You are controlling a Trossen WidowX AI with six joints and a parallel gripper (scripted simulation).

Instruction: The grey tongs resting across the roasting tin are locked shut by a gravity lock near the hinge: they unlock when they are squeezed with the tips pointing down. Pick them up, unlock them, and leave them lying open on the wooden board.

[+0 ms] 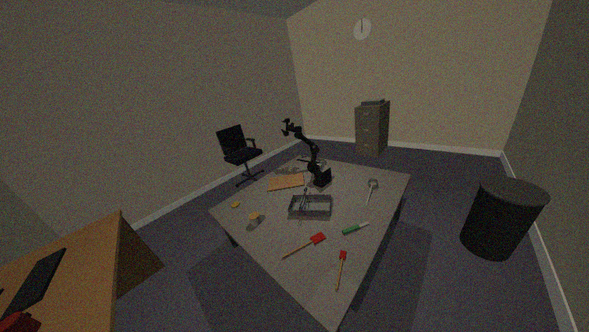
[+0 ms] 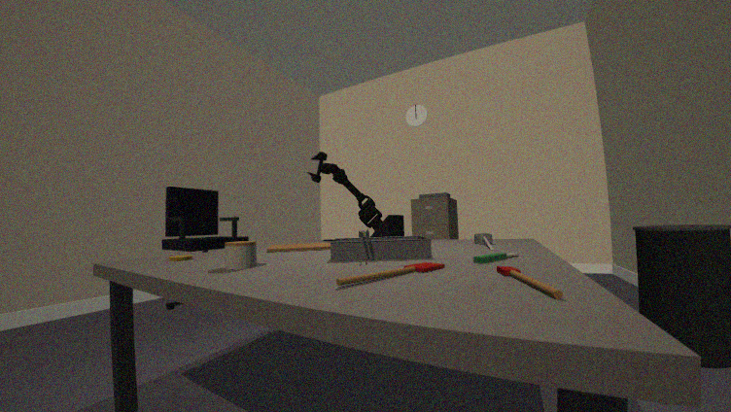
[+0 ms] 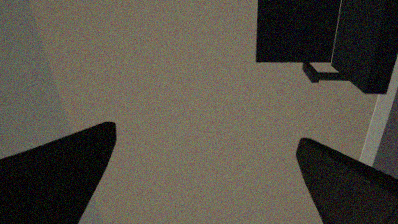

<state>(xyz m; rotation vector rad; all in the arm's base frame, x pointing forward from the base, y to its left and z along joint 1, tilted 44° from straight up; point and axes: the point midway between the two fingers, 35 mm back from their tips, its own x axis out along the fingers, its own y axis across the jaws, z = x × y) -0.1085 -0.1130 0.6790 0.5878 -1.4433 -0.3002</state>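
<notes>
My gripper tip is 750 mm to the right of the roasting tin, 460 mm above it and 420 mm short of it. From my gripper tip the other things lie so: yellow disc: 810 mm ahead, 480 mm below, 190 mm to the left; then wooden board: 480 mm below, 300 mm ahead, 290 mm to the left; then green-handled tool: 1120 mm to the left, 480 mm below, 390 mm ahead.
</notes>
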